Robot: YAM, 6 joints.
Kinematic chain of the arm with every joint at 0, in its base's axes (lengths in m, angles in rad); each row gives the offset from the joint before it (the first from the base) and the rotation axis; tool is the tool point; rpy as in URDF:
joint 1: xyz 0 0 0.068 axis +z
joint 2: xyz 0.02 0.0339 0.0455 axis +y
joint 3: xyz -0.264 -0.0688 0 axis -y
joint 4: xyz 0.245 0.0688 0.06 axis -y
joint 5: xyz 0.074 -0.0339 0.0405 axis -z
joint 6: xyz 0.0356 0 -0.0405 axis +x
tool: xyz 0 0 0 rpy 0 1.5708 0
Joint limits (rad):
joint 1: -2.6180..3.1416
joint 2: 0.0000..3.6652
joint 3: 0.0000..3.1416
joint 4: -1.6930..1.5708
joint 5: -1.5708..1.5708
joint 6: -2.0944..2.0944
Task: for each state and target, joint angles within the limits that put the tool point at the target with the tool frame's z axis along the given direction. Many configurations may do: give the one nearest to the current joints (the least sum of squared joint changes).
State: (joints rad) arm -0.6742 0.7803 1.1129 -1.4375 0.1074 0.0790
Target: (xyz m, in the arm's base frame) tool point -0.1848 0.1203 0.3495 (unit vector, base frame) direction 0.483 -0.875 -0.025
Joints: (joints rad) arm -0.6434 0.0020 1.6656 -1.6910 0.4229 0.0790
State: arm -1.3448 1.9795 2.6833 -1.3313 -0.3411 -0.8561
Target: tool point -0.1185 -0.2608 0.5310 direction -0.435 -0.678 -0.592
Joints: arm -1.9813 1.8523 2.7517 -1.5394 0.1287 -0.8561
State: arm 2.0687 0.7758 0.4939 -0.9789 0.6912 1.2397
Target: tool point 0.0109 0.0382 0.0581 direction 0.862 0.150 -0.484
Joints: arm 2.1129 1.4928 0.0021 -0.6588 0.9543 1.2397
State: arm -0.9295 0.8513 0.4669 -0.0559 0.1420 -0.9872
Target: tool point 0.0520 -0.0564 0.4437 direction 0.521 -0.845 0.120
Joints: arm -0.6666 0.5391 1.0990 -0.4318 0.3490 -0.9872
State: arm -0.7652 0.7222 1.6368 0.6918 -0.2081 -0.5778
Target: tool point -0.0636 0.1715 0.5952 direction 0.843 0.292 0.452
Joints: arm -1.0444 0.5788 1.9552 -0.1673 -1.0665 -0.5778
